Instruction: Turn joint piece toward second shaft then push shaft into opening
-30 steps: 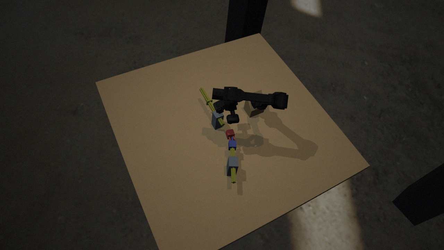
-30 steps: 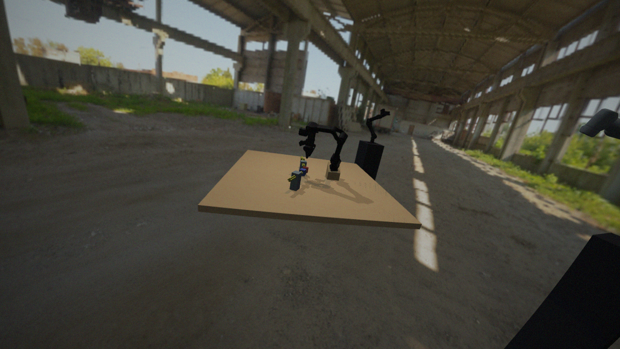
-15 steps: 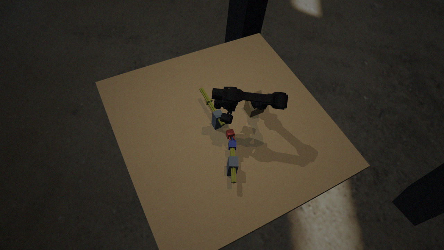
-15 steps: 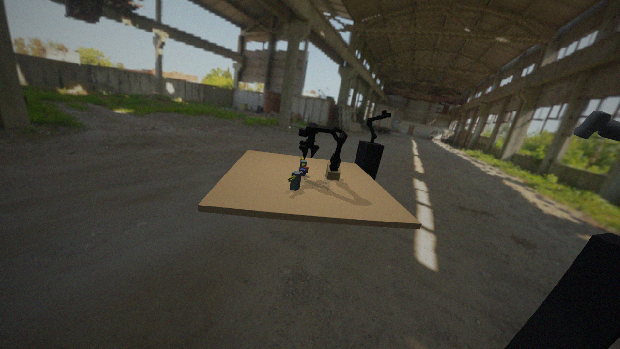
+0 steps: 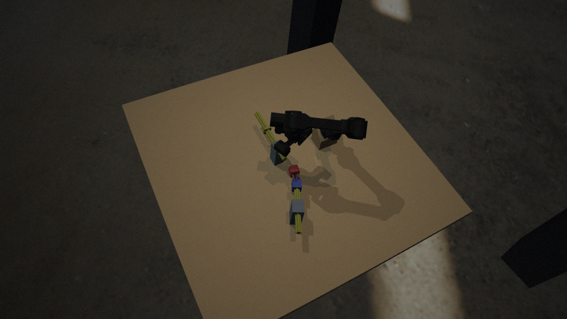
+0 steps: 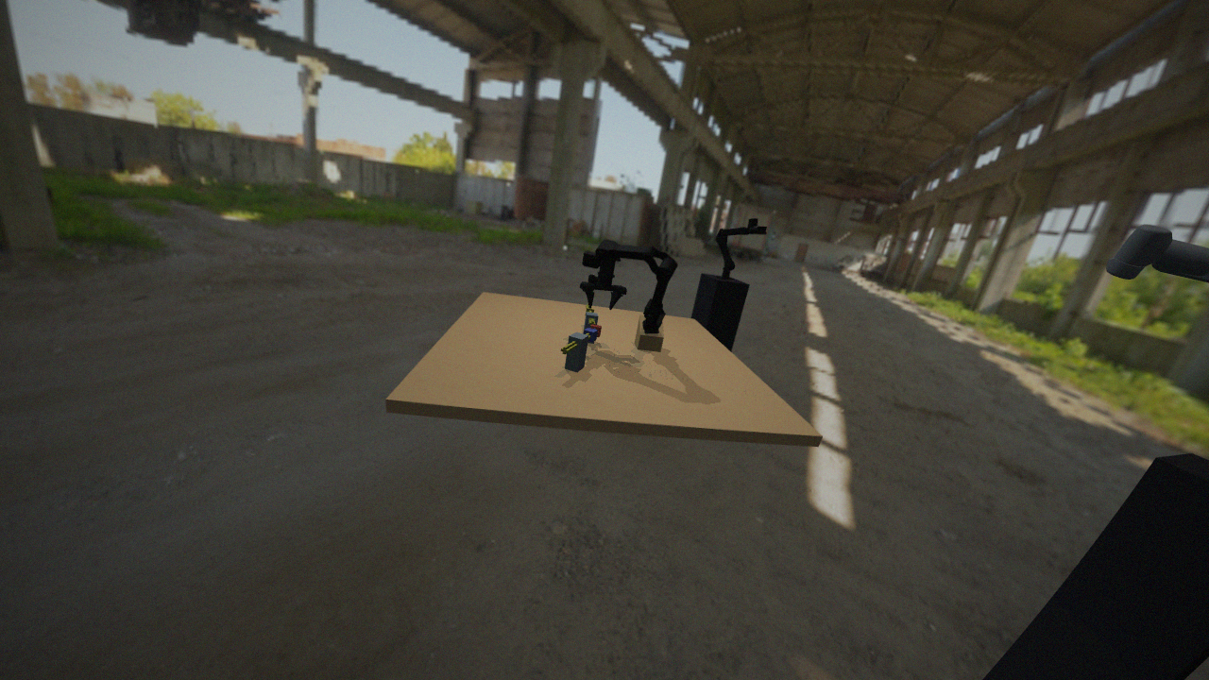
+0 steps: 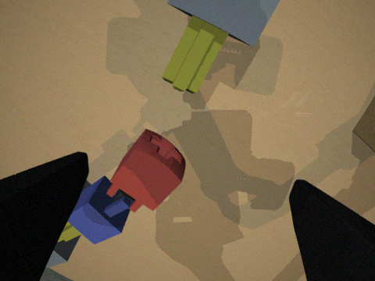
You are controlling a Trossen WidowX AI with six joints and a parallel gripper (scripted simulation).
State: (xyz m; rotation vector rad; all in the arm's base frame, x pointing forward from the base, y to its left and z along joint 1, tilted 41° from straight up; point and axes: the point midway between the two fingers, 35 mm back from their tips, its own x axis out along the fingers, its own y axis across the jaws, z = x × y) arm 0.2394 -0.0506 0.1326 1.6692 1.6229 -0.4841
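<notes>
Now: gripper tip 20 mm short of the red joint piece, 60 mm to the right of it and 80 mm above it.
</notes>
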